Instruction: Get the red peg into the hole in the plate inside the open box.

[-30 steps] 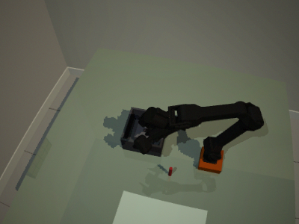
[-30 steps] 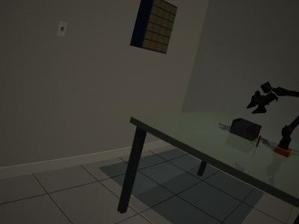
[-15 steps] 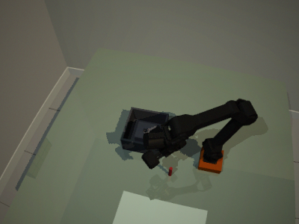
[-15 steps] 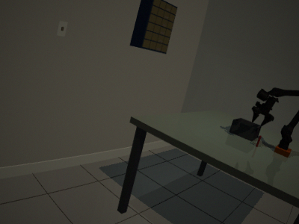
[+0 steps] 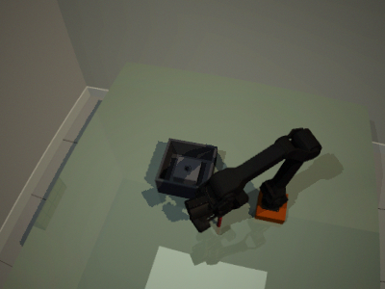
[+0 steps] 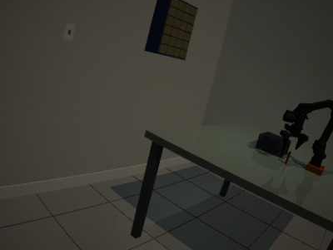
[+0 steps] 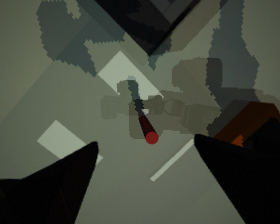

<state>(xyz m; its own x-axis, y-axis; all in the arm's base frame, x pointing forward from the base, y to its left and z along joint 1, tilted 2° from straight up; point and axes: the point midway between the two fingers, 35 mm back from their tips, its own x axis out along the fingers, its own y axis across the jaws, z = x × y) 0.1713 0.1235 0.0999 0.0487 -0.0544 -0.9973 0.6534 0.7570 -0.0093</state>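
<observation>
The red peg is 60 mm below my gripper tip and 10 mm behind it. From my gripper tip the other things lie so: dark box (170 mm to the right, 160 mm ahead, 70 mm below); then grey plate (170 mm to the right, 160 mm ahead, 50 mm below).
</observation>
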